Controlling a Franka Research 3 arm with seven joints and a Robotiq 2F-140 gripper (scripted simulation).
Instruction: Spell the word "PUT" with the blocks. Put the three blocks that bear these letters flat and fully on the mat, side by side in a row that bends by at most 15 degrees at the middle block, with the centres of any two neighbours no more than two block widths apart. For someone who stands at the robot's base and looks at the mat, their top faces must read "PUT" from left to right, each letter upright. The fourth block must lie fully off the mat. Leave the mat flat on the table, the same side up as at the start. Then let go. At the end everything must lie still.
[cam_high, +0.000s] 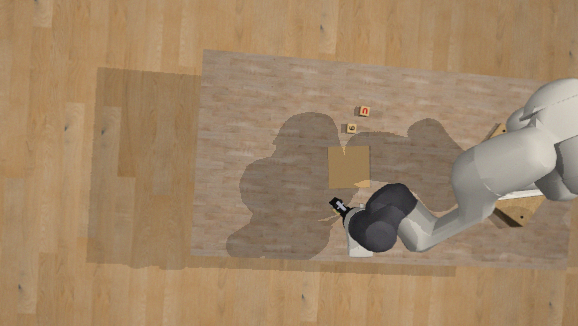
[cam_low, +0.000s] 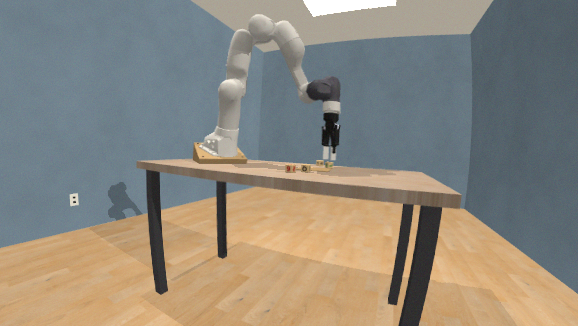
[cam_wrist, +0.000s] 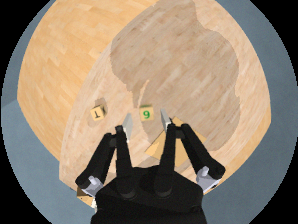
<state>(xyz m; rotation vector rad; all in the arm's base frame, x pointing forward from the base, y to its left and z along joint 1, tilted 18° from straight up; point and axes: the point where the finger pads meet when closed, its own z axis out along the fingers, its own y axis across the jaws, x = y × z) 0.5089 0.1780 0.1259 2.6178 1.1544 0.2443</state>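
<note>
Right now my hand is 60 mm above the green P block. The rest, counted from my hand: T block (70 mm behind, 90 mm to the left, 60 mm below); block marked 6 (30 mm behind, 270 mm to the right, 60 mm below); tan mat (30 mm behind, 140 mm to the right, 70 mm below).
</note>
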